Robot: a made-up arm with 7 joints.
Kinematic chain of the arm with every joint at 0, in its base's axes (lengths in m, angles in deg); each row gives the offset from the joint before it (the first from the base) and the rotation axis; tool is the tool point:
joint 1: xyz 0 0 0 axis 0 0.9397 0.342
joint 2: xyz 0 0 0 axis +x
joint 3: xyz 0 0 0 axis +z
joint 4: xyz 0.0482 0 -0.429 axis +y
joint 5: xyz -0.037 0 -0.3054 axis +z
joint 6: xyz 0 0 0 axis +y
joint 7: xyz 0 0 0 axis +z
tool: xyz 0 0 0
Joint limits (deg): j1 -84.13..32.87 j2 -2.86..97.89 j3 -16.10..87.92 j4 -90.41..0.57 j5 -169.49..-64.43 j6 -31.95..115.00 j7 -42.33..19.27
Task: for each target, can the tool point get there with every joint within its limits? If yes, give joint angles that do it. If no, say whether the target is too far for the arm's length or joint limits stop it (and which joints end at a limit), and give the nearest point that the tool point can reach.
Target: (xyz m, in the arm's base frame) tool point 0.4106 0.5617 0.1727
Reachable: yes | joints -52.99 77.01 7.53 -42.06 -97.72 -17.87 -28.36
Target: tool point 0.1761 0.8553 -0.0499
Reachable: no: too far | nearest point 0.1489 0.7230 -0.0422 | short by 0.135 m
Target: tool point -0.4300 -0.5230 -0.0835
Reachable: no: joint limits stop it (at a limit: joint 1, joint 2, joint 3, joint 4) | nearest point -0.3600 -0.0744 -0.6354 | short by 0.715 m
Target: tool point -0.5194 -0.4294 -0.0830
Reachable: no: joint limits stop it (at a limit: joint 1, joint 2, joint 3, joint 4) | nearest point -0.3686 -0.0656 -0.6314 | short by 0.675 m
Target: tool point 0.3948 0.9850 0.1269
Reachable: no: too far | nearest point 0.2731 0.6814 0.0878 | short by 0.329 m
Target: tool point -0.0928 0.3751 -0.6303
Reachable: yes | joints 11.63 25.55 50.63 -13.90 -92.54 66.23 -12.71
